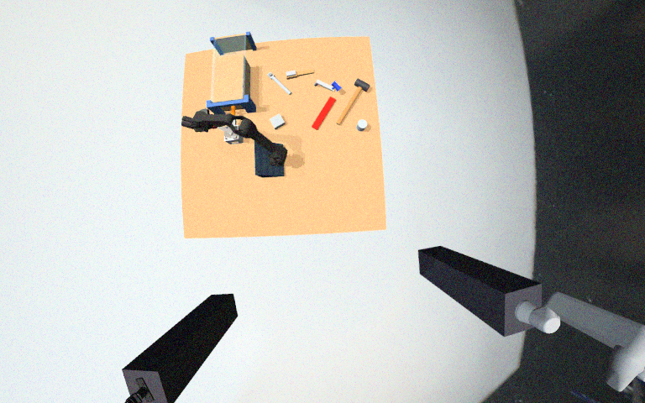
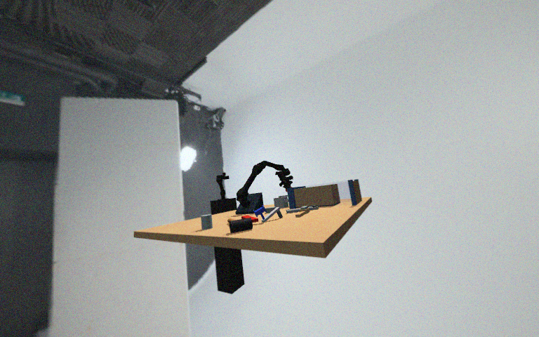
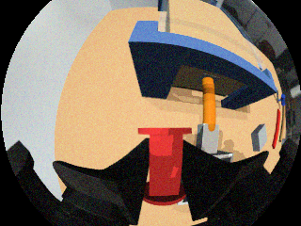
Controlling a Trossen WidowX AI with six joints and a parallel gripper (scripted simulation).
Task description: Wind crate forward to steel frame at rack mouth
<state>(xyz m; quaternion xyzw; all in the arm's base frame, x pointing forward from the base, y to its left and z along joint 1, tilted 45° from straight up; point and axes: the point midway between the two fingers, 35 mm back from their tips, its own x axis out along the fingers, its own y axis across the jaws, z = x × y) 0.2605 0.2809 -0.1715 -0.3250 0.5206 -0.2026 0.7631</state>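
The winch handle lies 40 mm behind my gripper tip, 30 mm to the right of it and 30 mm below it. The rest, counted from my gripper tip: winch: 100 mm below, 90 mm to the right, 90 mm behind; red knob: 20 mm behind; blue steel frame: 100 mm to the right, 90 mm ahead, 30 mm below.
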